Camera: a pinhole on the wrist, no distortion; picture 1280 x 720 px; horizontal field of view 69.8 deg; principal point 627.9 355.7 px. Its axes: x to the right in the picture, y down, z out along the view. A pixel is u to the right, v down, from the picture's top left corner.
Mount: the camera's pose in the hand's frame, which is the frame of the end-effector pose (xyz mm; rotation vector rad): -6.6 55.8 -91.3 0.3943 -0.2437 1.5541
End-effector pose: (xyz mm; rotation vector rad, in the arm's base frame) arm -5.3 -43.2 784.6 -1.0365 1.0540 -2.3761
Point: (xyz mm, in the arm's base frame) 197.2 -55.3 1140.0
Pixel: 404.0 351.2
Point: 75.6 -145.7 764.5
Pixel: 1198.3 453.4
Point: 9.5 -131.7 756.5
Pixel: 1227.5 191.9
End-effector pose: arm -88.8 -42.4 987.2 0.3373 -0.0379 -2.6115
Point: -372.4 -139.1 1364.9
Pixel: 875.9 90.7
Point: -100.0 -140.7 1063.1
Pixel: 1227.4 162.4
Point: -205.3 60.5 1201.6
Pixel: 529.4 428.8
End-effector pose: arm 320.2 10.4 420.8 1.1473 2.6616 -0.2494
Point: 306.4 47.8 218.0
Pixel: 912.8 113.2
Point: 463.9 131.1 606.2
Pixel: behind the camera
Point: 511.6 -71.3 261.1
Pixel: outside the picture
